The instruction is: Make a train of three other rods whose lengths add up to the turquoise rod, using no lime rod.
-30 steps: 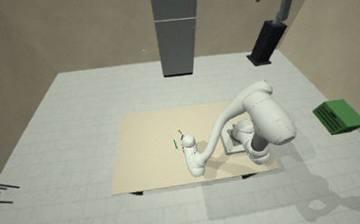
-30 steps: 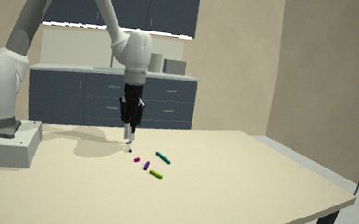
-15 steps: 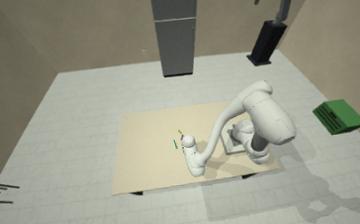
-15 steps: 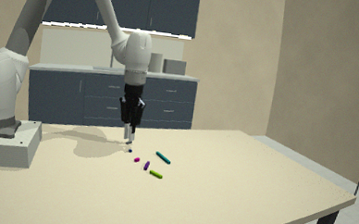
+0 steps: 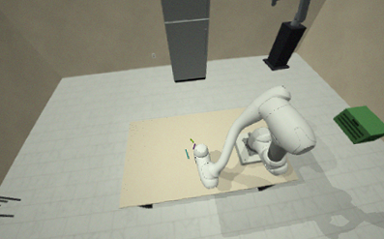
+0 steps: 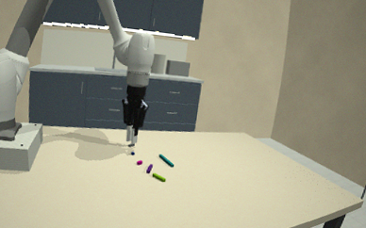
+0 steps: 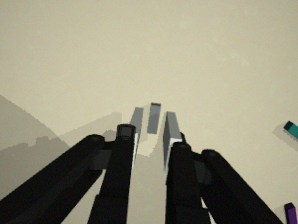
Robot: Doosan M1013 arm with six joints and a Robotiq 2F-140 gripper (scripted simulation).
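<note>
My hand is 5 cm above the grey rod. The rest, counted from my hand: turquoise rod 9 cm ahead, 17 cm to the right, 5 cm below; then small blue rod 2 cm behind, 9 cm to the right, 5 cm below; then magenta rod 2 cm behind, 18 cm to the right, 5 cm below.
</note>
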